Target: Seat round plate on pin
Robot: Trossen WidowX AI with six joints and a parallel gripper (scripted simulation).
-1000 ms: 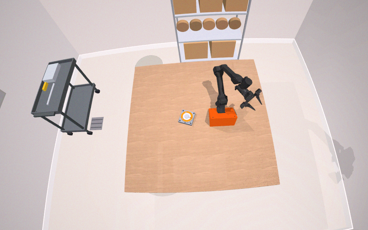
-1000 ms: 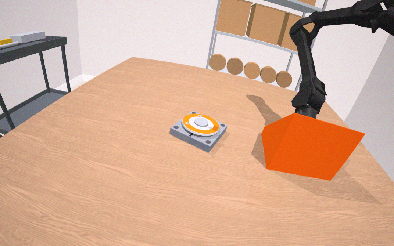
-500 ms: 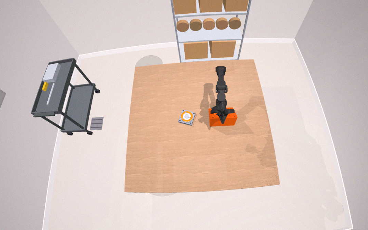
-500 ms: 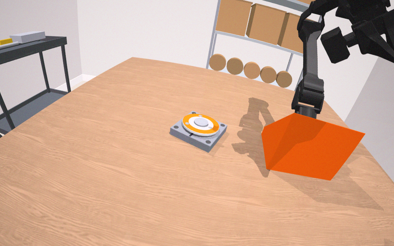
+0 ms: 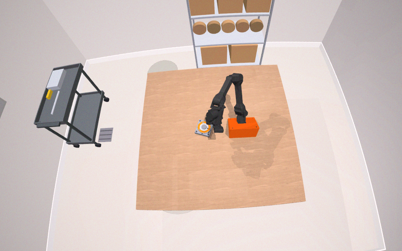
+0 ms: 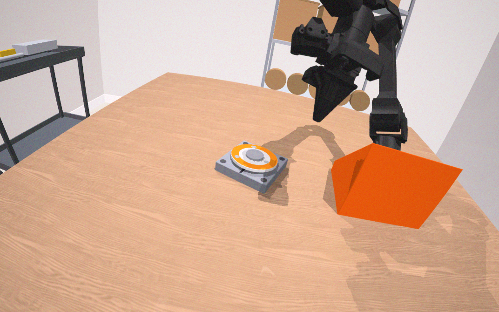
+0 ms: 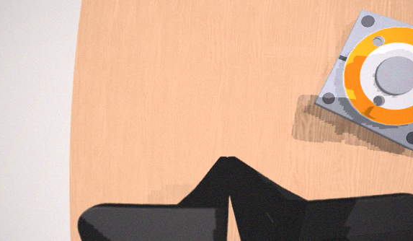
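The white plate lies 60 mm ahead of my gripper tip, 110 mm to the right of it and 160 mm below it. Round my gripper tip: square grey base: 90 mm ahead, 120 mm to the right, 170 mm below.
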